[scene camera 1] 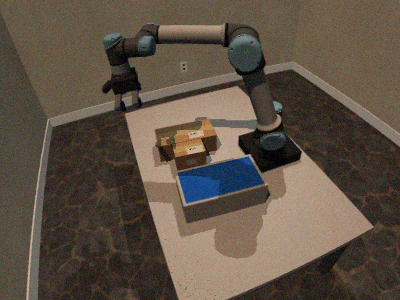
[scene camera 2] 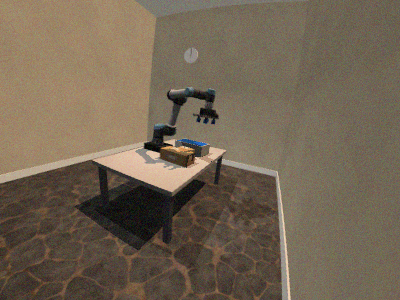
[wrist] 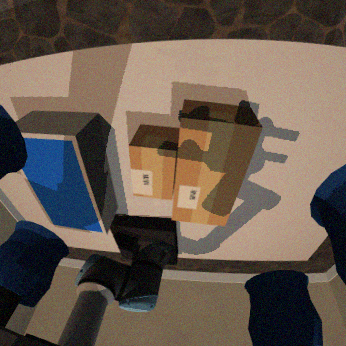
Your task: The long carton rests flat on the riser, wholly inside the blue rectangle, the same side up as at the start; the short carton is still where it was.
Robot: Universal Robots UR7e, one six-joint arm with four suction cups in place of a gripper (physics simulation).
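Places are measured from the arm's base along level axes (x ahead, y left, z up), in metres.
Where they show: hand at its tool point: (scene camera 1: 130, 99) (scene camera 2: 205, 122) (wrist: 157, 229); arm's base at its link origin: (scene camera 2: 157, 144) (wrist: 151, 247).
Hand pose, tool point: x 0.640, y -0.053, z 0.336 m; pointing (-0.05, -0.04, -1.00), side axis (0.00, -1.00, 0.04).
Observation:
Each offset is from my tool point to the top centre of the thing. Level surfaces: height alone.
The long carton @[dx -0.225, dy -0.078, dz -0.291 m] (scene camera 1: 210, 144) (scene camera 2: 176, 158) (wrist: 220, 167) is orange-brown with a white label and lies flat on the table, partly in the arm's shadow. The short carton @[dx -0.225, dy +0.052, dz -0.291 m] (scene camera 1: 190, 160) (wrist: 159, 167), also labelled on top, stands close beside its long side, between it and the riser; whether they touch is unclear. The grey riser @[dx -0.318, dy +0.302, dz -0.276 m] (scene camera 1: 225, 206) (scene camera 2: 202, 150) (wrist: 95, 167) carries the blue rectangle @[dx -0.318, dy +0.302, dz -0.276 m] (scene camera 1: 225, 181) (wrist: 75, 195) on its top, with no carton on it. My gripper (scene camera 1: 128, 106) (scene camera 2: 206, 120) is open, holding nothing, high above the cartons' side of the table. Its cups show around the wrist view's edges.
The arm's black base (scene camera 1: 270, 152) (wrist: 145, 235) stands on the table @[dz -0.396 m] (scene camera 1: 300, 200) (scene camera 2: 130, 162) beside the riser and cartons. The arm reaches high over the table. The room's walls stand beyond the table.

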